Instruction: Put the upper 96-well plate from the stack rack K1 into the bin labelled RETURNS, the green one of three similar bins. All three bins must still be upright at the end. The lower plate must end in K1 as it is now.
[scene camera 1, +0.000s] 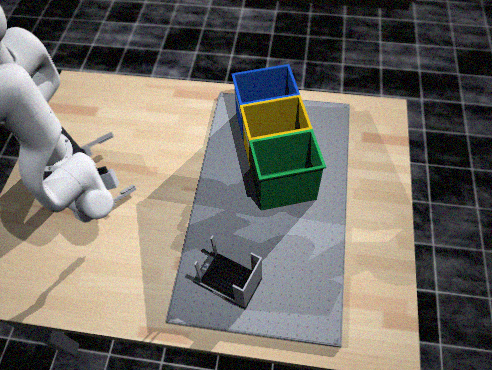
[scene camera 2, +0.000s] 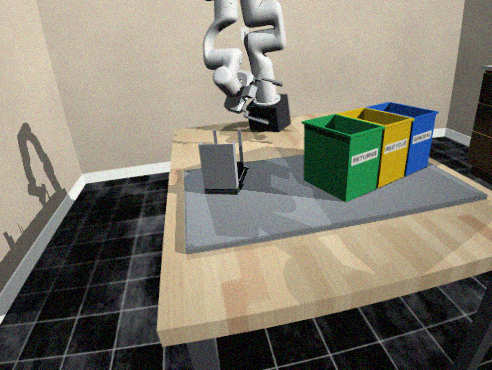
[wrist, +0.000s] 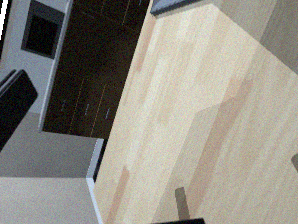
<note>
In view: a green returns bin (scene camera 2: 346, 166), a yellow bin (scene camera 1: 286, 115) and a blue bin (scene camera 1: 268, 83).
The green returns bin also shows in scene camera 1 (scene camera 1: 286, 169). The yellow bin is seen too in scene camera 2 (scene camera 2: 395, 137). The wrist view misses the green returns bin: it is out of frame. The wrist view does not show the yellow bin: it is out of frame.
</note>
